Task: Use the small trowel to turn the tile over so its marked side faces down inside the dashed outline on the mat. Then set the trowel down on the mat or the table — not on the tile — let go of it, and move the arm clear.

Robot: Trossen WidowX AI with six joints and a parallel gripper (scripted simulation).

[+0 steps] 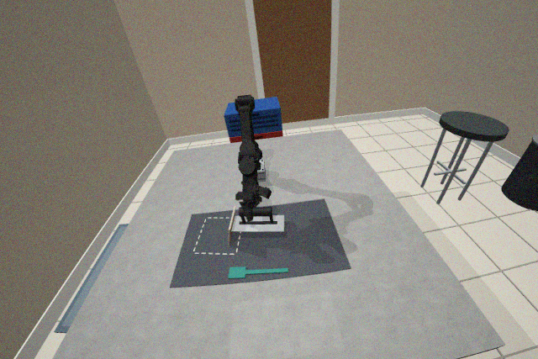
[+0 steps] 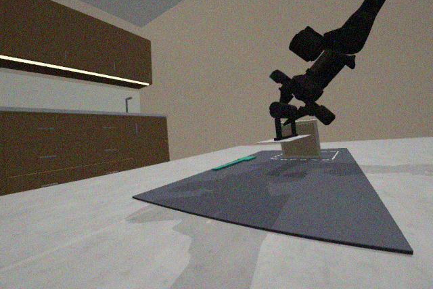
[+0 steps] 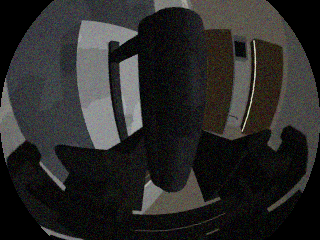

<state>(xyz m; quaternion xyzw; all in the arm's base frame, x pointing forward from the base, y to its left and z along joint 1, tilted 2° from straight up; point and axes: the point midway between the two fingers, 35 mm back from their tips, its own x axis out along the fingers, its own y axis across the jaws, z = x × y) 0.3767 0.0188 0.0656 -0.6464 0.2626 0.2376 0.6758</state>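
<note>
My gripper tip is 30 mm past the cream tile, 90 mm to the left of it and 60 mm above it. The rest, counted from my gripper tip: dark mat 10 mm to the left, 140 mm below; teal trowel 140 mm ahead, 110 mm below; grey plate tool 30 mm behind, 10 mm below.
</note>
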